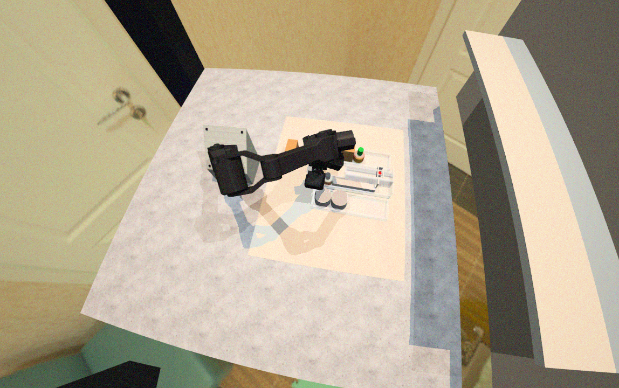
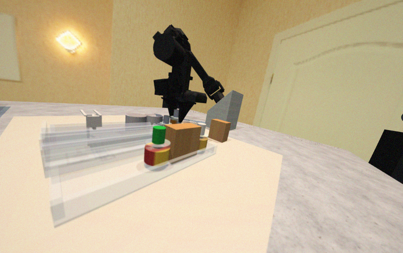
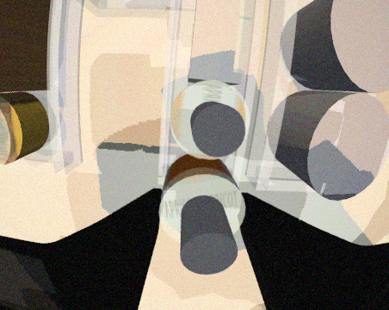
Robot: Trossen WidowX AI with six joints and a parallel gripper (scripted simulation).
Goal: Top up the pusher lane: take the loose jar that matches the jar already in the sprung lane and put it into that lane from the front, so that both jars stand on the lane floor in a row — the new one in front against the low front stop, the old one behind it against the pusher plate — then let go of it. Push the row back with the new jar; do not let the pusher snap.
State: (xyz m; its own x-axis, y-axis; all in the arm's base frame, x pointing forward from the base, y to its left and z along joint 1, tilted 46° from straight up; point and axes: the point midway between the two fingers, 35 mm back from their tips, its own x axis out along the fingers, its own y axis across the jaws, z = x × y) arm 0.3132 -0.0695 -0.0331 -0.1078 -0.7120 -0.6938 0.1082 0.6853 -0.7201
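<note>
Right now my gripper tip is 110 mm to the right of the brown box, 100 mm short of it and 10 mm above it. From my gripper tip the other things lie so: clear sprung lane: 170 mm ahead, 30 mm below; then grey pusher plate: 150 mm ahead, 10 mm to the left.
</note>
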